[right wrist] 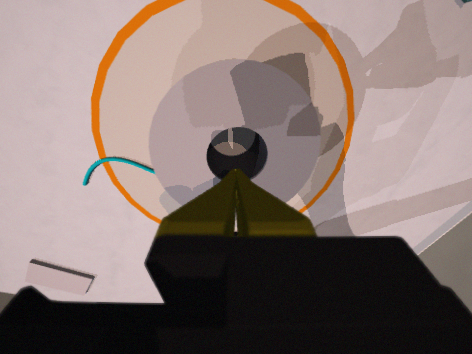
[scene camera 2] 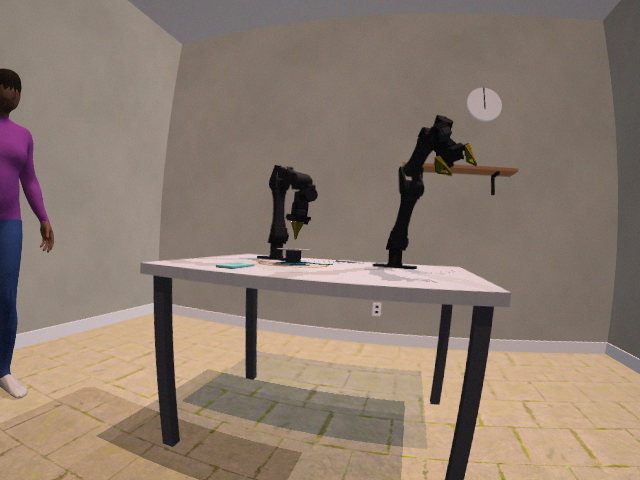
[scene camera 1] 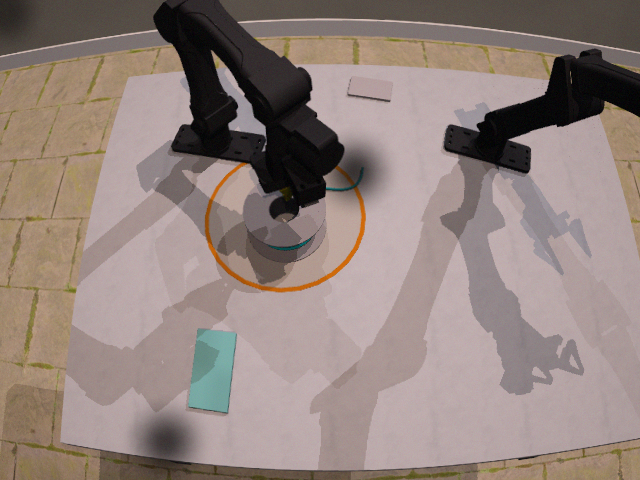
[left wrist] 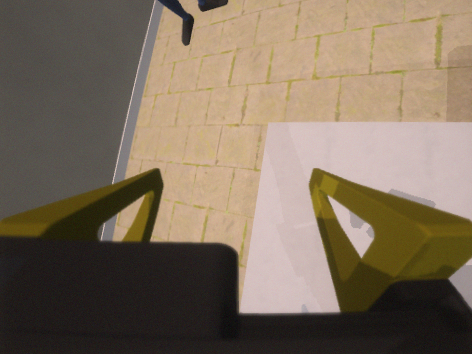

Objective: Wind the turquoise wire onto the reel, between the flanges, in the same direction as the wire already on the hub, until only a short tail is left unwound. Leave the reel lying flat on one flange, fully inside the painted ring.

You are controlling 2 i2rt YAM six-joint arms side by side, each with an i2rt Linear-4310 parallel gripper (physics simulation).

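Places are measured from the left arm's base along level axes (x right, y ahead, z up), in millimetres.
Pixels of known places: left gripper, fingertip midpoint: (scene camera 2: 464, 169) (left wrist: 236, 176); right gripper, fingertip midpoint: (right wrist: 235, 176) (scene camera 2: 295, 239) (scene camera 1: 286, 198); left arm's base at its link origin: (scene camera 2: 394, 267) (scene camera 1: 488, 149); right arm's base at its link origin: (scene camera 2: 276, 259) (scene camera 1: 217, 144).
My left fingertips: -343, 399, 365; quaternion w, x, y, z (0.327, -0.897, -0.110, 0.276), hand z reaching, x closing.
Observation:
Ahead of a thing's pixels: the offset from my left fingertips to its top centre, as dx, dy, dz. "spot": to the spot under its first point.
The grey reel @(+705, -106, -300) (scene camera 1: 258, 227) (right wrist: 187, 107) lies flat on one flange inside the orange painted ring @(spot: +570, -157, -365) (scene camera 1: 363, 219) (right wrist: 96, 112). In scene camera 2 the reel (scene camera 2: 293, 255) shows side-on, with a dark hub. A turquoise wire @(spot: +626, -208, -361) (scene camera 1: 341, 189) (right wrist: 120, 159) comes out from between the flanges and its free end lies beyond the ring. Some turquoise also shows between the flanges. My right gripper (right wrist: 235, 176) (scene camera 2: 295, 237) is shut and empty, pointing down above the reel near its centre hole. My left gripper (scene camera 2: 457, 167) (left wrist: 236, 176) is open and empty, raised high above the table.
A turquoise slab @(+750, +204, -357) (scene camera 1: 212, 370) (scene camera 2: 235, 265) lies on the table (scene camera 2: 330, 284) near the front left. A pale pink slab @(+628, -489, -359) (scene camera 1: 370, 88) (right wrist: 60, 279) lies at the back. A person (scene camera 2: 15, 170) stands left of the table in scene camera 2.

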